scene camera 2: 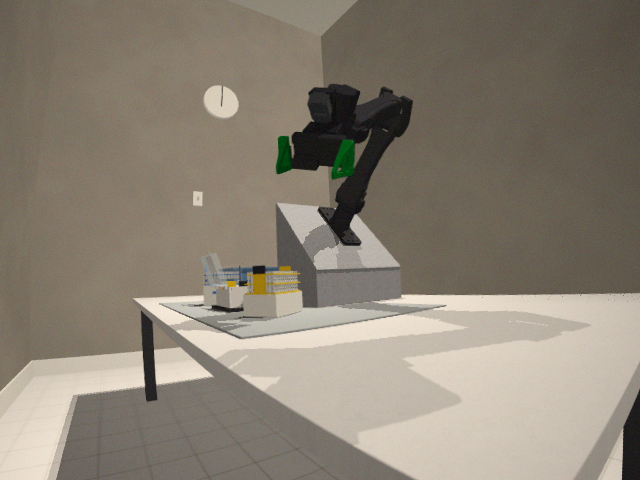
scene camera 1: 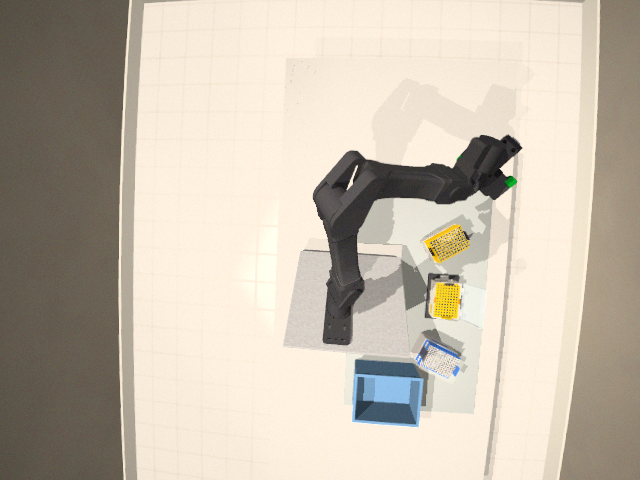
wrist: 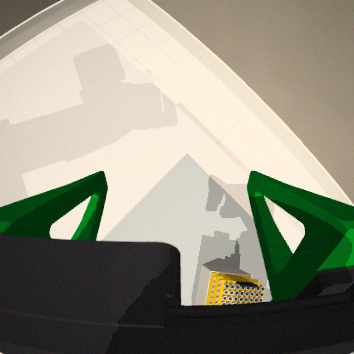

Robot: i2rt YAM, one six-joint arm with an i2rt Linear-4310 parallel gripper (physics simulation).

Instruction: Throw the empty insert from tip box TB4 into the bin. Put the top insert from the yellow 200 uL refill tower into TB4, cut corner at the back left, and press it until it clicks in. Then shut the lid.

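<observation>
The tip box TB4 (scene camera 1: 447, 300) (scene camera 2: 230, 296) stands in a dark holder on the mat, a yellow insert in it and its clear lid (scene camera 1: 474, 305) (scene camera 2: 211, 268) open. The yellow refill tower (scene camera 1: 447, 243) (scene camera 2: 272, 289) (wrist: 235, 291) stands turned at an angle beside it, with stacked inserts on a white base; in the wrist view the gripper body hides part of it. The blue bin (scene camera 1: 387, 421) stands beyond TB4, near the arm's base. My gripper (scene camera 2: 313, 173) (wrist: 176, 178) is open and empty, high above the table and beyond the yellow tower's far side from TB4.
A blue refill tower (scene camera 1: 439, 359) (scene camera 2: 221, 277) stands between TB4 and the bin. The grey wedge (scene camera 1: 377, 330) (scene camera 2: 356, 284) carries the arm's base. The grey-green mat (scene camera 1: 460, 397) (scene camera 2: 248, 332) (wrist: 170, 200) lies under the boxes, close to the table's edge.
</observation>
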